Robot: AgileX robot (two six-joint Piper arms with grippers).
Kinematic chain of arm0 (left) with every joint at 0, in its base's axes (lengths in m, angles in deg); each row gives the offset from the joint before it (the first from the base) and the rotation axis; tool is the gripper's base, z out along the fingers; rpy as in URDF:
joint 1: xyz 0 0 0.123 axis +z
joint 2: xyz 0 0 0 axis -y
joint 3: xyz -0.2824 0 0.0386 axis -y
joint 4: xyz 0.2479 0 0.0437 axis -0.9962 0 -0.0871
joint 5: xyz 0 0 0 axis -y
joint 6: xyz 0.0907 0 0.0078 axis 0.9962 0 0.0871
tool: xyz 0 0 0 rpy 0 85 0
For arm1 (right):
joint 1: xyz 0 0 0.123 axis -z
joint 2: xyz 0 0 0 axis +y
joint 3: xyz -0.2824 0 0.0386 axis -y
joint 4: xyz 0.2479 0 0.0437 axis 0.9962 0 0.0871
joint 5: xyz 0 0 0 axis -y
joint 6: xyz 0.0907 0 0.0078 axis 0.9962 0 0.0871
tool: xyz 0 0 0 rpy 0 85 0
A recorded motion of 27 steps. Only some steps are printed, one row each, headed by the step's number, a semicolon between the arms.
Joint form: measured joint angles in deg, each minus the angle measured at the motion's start. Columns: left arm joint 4, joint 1, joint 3, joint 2, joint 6, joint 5; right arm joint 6, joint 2, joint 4, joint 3, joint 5, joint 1.
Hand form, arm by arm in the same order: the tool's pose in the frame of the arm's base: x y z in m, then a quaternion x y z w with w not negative. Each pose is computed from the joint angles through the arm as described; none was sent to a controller.
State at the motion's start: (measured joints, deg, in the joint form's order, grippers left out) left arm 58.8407 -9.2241 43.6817 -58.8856 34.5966 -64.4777; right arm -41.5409 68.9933 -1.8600 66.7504 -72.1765 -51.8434
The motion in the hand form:
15: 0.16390 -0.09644 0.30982 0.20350 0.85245 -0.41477 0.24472; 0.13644 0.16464 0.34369 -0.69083 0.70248 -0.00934 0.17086
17: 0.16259 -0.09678 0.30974 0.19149 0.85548 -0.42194 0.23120; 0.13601 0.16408 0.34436 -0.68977 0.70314 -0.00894 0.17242
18: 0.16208 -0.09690 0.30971 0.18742 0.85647 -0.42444 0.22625; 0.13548 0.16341 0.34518 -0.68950 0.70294 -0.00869 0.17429
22: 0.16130 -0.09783 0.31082 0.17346 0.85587 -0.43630 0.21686; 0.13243 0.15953 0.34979 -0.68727 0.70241 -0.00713 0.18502
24: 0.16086 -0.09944 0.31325 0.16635 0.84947 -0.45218 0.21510; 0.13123 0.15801 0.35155 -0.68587 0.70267 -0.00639 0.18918
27: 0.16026 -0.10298 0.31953 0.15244 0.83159 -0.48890 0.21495; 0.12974 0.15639 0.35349 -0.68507 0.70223 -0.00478 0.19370
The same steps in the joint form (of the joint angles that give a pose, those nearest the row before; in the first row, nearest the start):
15: 0.38 0.00 0.00 -1.32 5.18 2.78; 4.87 -0.23 -1.82 -1.32 -0.13 0.00
17: 0.38 0.00 0.00 -1.32 3.09 1.92; 5.00 -0.42 -1.82 -1.32 -0.13 0.00
18: 0.38 0.00 0.00 -1.32 2.36 1.59; 5.00 -0.64 -1.82 -1.32 -0.13 0.00
22: 1.34 0.00 0.00 -1.32 0.67 1.01; 5.10 -1.90 -1.82 -1.32 -0.13 0.00
24: 3.34 0.00 0.00 -1.32 0.51 0.54; 5.23 -2.38 -1.82 -1.32 -0.13 0.00
27: 8.29 0.00 0.00 -1.32 0.72 -0.35; 5.22 -2.93 -1.71 -1.32 -0.13 0.00

